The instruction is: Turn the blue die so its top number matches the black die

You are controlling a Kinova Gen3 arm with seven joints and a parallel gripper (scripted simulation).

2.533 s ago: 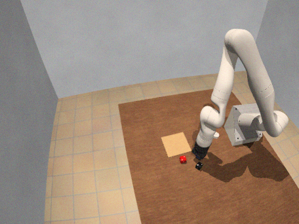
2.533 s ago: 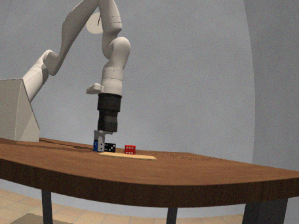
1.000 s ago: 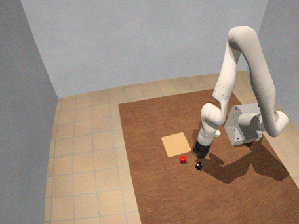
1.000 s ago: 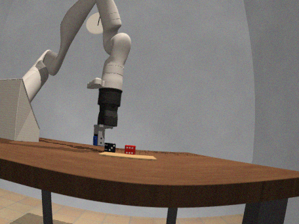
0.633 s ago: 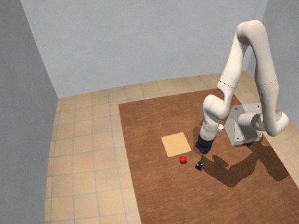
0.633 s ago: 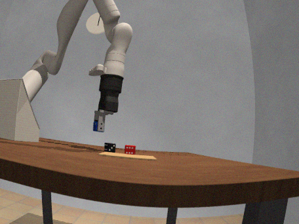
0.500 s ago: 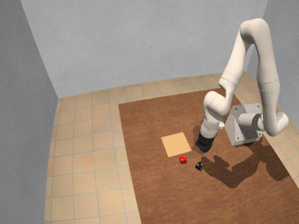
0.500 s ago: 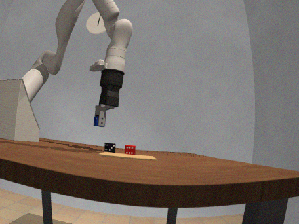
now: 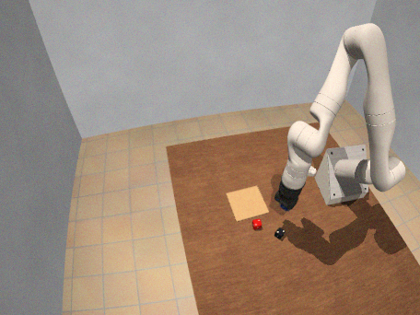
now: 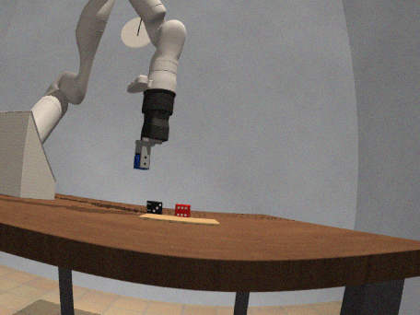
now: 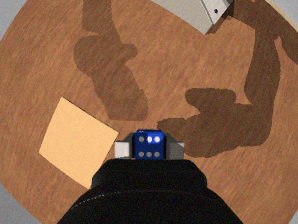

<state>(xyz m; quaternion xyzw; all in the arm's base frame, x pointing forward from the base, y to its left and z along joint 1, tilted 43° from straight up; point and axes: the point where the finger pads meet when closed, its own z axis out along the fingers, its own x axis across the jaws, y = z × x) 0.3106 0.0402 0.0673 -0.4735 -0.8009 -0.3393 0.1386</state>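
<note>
The tan mat lies 10 cm ahead of my hand, 11 cm to the right of it and 12 cm below it. Also, from my hand: red die: 10 cm ahead, 10 cm below; then black die: 3 cm ahead, 6 cm to the left, 10 cm below; then blue die: right at my hand.
</note>
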